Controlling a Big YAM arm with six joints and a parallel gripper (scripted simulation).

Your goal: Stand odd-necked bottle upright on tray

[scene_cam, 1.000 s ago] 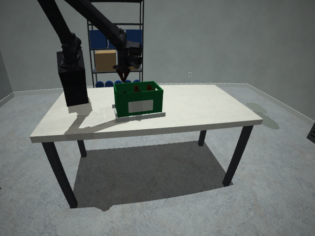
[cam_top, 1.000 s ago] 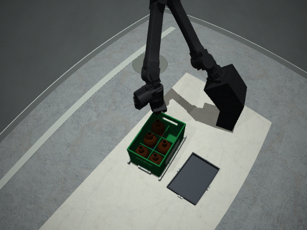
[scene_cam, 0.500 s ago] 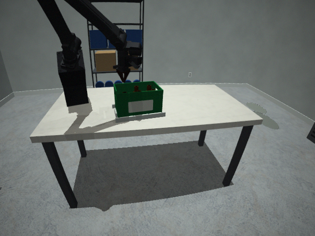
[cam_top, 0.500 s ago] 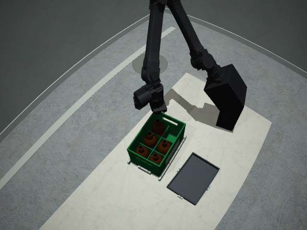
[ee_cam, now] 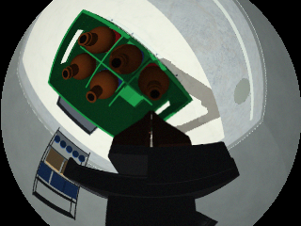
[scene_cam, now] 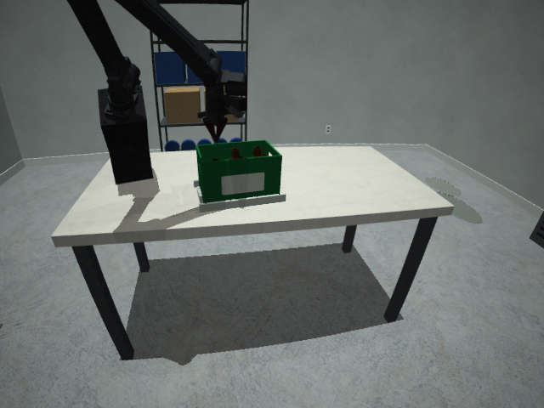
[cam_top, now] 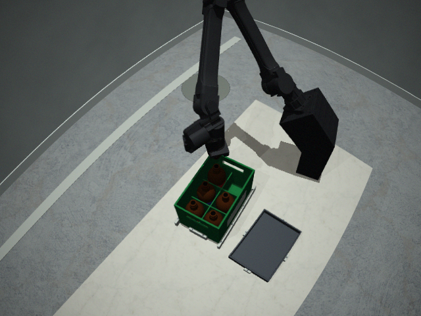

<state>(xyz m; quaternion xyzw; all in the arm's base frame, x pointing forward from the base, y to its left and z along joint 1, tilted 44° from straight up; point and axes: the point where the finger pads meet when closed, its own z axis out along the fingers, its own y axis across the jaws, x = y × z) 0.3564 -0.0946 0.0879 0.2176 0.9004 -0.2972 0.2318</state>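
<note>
The crate lies 70 mm ahead of my hand, 60 mm to the left of it and 150 mm below it. From my hand the other things lie so: tray: 70 mm ahead, 320 mm to the left, 220 mm below.
</note>
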